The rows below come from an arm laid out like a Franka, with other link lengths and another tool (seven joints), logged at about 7 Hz.
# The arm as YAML. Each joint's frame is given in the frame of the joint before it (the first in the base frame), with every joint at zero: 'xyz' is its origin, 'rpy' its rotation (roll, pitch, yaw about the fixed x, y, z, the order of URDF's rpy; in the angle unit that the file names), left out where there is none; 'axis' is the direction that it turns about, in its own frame. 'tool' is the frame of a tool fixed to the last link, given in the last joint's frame.
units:
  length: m
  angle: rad
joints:
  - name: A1
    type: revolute
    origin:
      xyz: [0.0, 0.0, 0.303]
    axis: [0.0, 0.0, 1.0]
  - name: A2
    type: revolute
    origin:
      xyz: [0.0, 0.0, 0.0]
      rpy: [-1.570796, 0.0, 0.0]
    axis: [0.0, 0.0, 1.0]
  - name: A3
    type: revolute
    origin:
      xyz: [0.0, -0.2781, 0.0]
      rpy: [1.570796, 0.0, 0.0]
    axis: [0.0, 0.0, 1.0]
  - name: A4
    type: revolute
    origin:
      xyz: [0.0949, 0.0, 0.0]
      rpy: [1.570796, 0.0, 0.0]
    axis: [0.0, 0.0, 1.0]
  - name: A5
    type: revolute
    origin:
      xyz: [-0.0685, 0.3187, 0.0]
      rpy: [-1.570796, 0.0, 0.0]
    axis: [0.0, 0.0, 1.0]
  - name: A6
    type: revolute
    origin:
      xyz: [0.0, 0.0, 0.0]
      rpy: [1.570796, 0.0, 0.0]
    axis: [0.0, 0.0, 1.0]
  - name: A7
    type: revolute
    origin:
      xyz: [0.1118, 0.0, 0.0]
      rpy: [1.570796, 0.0, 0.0]
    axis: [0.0, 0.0, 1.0]
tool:
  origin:
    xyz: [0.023, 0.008, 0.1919]
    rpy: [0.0, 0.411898, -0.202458]
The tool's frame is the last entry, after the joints.
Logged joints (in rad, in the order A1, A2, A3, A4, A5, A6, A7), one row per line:
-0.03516, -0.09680, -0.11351, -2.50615, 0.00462, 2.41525, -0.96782
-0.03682, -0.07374, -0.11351, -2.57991, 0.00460, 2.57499, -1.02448
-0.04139, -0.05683, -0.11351, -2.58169, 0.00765, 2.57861, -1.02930
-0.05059, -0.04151, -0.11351, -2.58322, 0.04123, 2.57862, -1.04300
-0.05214, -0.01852, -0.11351, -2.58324, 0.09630, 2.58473, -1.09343
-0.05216, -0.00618, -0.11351, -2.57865, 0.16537, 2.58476, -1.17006
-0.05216, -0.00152, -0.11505, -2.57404, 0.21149, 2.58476, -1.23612
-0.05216, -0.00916, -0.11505, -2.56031, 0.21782, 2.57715, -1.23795
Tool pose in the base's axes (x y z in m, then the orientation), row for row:
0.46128, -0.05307, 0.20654, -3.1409, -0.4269, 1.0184
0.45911, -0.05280, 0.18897, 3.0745, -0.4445, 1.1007
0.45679, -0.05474, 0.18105, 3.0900, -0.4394, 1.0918
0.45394, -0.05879, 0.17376, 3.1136, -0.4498, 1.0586
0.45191, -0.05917, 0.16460, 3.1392, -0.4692, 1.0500
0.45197, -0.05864, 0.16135, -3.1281, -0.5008, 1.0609
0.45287, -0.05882, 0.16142, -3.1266, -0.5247, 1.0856
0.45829, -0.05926, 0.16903, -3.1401, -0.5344, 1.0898
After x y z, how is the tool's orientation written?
As angles about the fixed x, y, z axes (roll, pitch, yaw), in radians.
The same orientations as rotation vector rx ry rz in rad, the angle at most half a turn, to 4 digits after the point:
-2.5172, -1.4056, -0.5451
-2.4860, -1.4996, -0.6102
-2.4857, -1.4905, -0.5920
-2.4905, -1.4462, -0.5891
-2.4661, -1.4275, -0.5910
-2.4242, -1.4275, -0.6111
-2.3860, -1.4459, -0.6307
-2.3861, -1.4469, -0.6522

